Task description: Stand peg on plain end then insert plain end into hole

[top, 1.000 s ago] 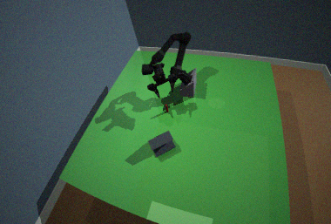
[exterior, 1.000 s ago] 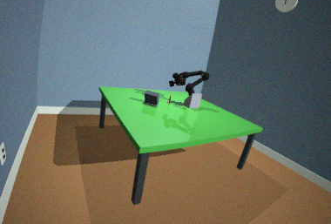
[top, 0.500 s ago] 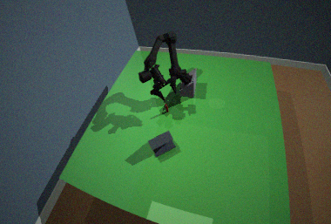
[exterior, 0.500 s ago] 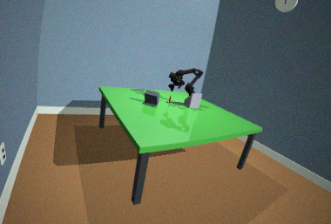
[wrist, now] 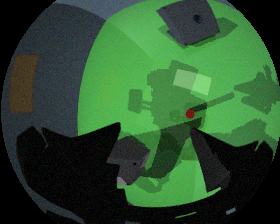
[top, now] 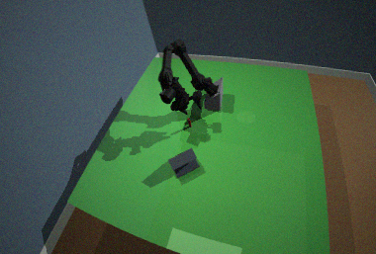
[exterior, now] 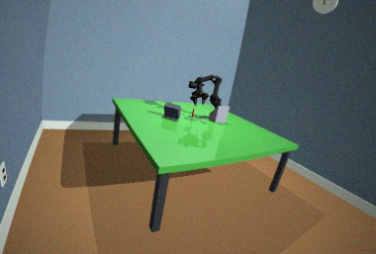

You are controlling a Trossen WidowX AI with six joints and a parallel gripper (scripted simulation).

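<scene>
My gripper tip is now 3 cm short of the red peg, 3 cm to the left of it and 6 cm above it. The rest, counted from my gripper tip: sloped grey panel 26 cm ahead, 6 cm below.
</scene>
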